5 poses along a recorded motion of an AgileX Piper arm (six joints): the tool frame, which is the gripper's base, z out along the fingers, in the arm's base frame.
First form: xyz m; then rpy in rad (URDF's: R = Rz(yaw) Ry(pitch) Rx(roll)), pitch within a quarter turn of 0, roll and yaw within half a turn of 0.
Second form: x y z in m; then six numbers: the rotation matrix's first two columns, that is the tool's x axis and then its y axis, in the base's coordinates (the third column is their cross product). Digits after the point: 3 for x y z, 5 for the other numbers.
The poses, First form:
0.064, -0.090, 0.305, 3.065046, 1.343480, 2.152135
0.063, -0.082, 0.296, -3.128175, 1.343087, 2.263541
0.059, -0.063, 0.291, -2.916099, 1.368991, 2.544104
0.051, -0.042, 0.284, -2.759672, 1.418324, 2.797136
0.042, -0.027, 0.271, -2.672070, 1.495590, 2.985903
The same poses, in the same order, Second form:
0.064, -0.090, 0.305, -0.12376, 0.18834, -0.97427, 0.79237, 0.60980, 0.01723
0.063, -0.082, 0.296, -0.14417, 0.17371, -0.97419, 0.77777, 0.62854, -0.00303
0.059, -0.063, 0.291, -0.16571, 0.11276, -0.97971, 0.72943, 0.68259, -0.04482
0.051, -0.042, 0.284, -0.14296, 0.05129, -0.98840, 0.66010, 0.74905, -0.05661
0.042, -0.027, 0.271, -0.07423, 0.01165, -0.99717, 0.58401, 0.81104, -0.03400

